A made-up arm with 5 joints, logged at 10 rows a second.
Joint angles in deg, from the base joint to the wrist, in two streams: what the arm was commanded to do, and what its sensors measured. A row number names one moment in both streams.
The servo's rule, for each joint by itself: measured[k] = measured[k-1] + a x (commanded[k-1-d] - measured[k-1]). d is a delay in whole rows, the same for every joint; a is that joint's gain. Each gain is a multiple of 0.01, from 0.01 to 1. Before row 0 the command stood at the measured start. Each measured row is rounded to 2 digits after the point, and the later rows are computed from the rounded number. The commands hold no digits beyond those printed.
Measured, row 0: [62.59 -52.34 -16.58 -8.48 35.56]
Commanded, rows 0 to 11: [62.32 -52.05 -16.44 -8.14 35.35]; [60.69 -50.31 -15.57 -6.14 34.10]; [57.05 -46.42 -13.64 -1.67 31.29]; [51.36 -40.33 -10.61 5.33 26.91]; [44.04 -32.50 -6.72 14.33 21.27]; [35.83 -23.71 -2.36 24.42 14.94]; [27.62 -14.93 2.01 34.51 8.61]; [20.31 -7.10 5.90 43.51 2.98]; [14.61 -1.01 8.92 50.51 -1.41]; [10.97 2.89 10.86 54.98 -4.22]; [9.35 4.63 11.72 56.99 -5.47]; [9.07 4.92 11.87 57.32 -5.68]
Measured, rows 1 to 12: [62.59 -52.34 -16.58 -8.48 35.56]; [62.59 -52.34 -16.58 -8.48 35.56]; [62.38 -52.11 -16.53 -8.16 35.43]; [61.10 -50.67 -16.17 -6.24 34.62]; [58.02 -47.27 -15.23 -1.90 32.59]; [52.96 -41.72 -13.52 4.97 29.13]; [46.18 -34.34 -11.00 13.86 24.34]; [38.31 -25.84 -7.80 23.89 18.61]; [30.19 -17.11 -4.17 33.98 12.51]; [22.68 -9.10 -0.44 43.03 6.70]; [16.55 -2.63 3.02 50.14 1.75]; [12.31 1.79 5.92 54.74 -1.89]
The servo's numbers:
d 2
a 0.76 0.80 0.37 0.95 0.61

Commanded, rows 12 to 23: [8.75 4.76 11.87 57.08 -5.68]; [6.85 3.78 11.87 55.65 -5.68]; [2.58 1.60 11.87 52.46 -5.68]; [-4.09 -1.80 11.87 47.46 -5.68]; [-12.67 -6.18 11.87 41.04 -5.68]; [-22.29 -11.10 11.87 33.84 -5.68]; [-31.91 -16.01 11.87 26.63 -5.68]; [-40.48 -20.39 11.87 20.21 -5.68]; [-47.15 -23.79 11.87 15.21 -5.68]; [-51.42 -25.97 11.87 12.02 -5.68]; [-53.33 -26.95 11.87 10.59 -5.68]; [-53.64 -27.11 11.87 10.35 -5.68]
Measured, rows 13 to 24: [10.06 4.06 8.07 56.88 -4.07]; [9.31 4.75 9.48 57.30 -5.05]; [8.88 4.76 10.36 57.09 -5.43]; [7.34 3.98 10.92 55.72 -5.58]; [3.72 2.08 11.27 52.62 -5.64]; [-2.22 -1.02 11.49 47.72 -5.66]; [-10.16 -5.15 11.63 41.37 -5.67]; [-19.38 -9.91 11.72 34.22 -5.68]; [-28.90 -14.79 11.78 27.01 -5.68]; [-37.70 -19.27 11.81 20.55 -5.68]; [-44.88 -22.89 11.83 15.48 -5.68]; [-49.85 -25.35 11.84 12.19 -5.68]
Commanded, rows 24 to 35: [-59.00 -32.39 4.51 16.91 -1.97]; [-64.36 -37.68 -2.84 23.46 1.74]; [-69.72 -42.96 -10.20 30.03 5.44]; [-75.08 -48.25 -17.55 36.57 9.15]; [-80.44 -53.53 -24.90 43.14 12.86]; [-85.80 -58.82 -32.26 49.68 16.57]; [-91.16 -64.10 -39.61 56.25 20.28]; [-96.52 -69.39 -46.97 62.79 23.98]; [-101.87 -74.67 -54.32 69.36 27.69]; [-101.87 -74.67 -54.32 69.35 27.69]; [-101.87 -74.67 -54.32 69.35 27.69]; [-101.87 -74.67 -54.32 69.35 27.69]
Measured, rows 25 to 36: [-52.49 -26.63 11.85 10.67 -5.68]; [-53.36 -27.01 11.86 10.37 -5.68]; [-57.65 -31.31 9.14 16.58 -3.42]; [-62.75 -36.41 4.71 23.12 -0.27]; [-68.05 -41.65 -0.81 29.68 3.21]; [-73.39 -46.93 -7.00 36.23 6.83]; [-78.75 -52.21 -13.62 42.79 10.51]; [-84.11 -57.50 -20.52 49.34 14.21]; [-89.47 -62.78 -27.58 55.90 17.91]; [-94.83 -68.07 -34.75 62.45 21.61]; [-100.18 -73.35 -41.99 69.01 25.32]; [-101.46 -74.41 -46.55 69.33 26.77]
